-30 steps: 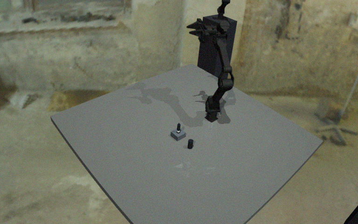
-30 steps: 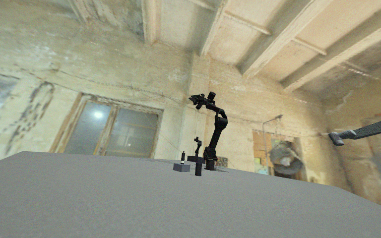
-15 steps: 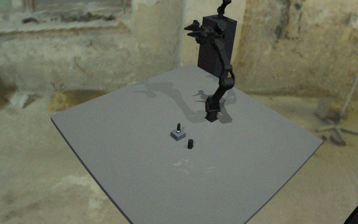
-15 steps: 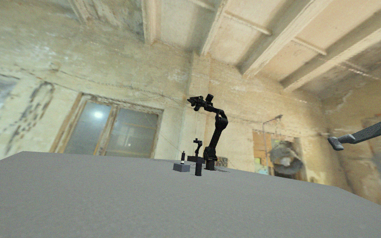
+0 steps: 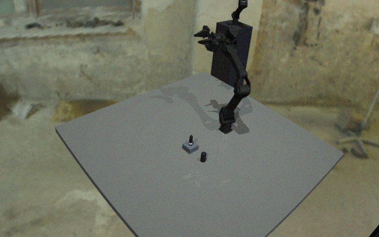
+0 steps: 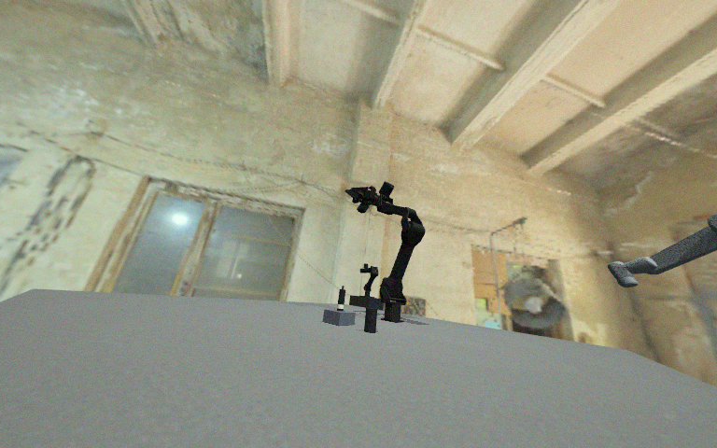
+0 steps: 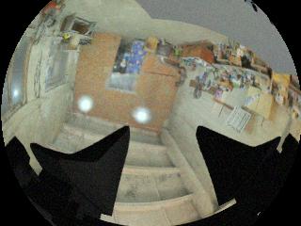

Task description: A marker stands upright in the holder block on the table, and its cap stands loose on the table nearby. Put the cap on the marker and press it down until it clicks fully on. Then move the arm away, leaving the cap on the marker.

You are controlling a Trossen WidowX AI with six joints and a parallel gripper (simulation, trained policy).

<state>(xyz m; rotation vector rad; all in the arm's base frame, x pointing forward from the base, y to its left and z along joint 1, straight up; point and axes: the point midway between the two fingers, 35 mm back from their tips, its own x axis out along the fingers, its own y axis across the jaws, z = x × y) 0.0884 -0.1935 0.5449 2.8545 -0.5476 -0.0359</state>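
The black cap is 18 cm ahead of my gripper tip, 32 cm to the left of it and 52 cm below it. From my gripper tip the other things lie so: holder block: 17 cm ahead, 21 cm to the left, 53 cm below; marker: 17 cm ahead, 21 cm to the left, 47 cm below.
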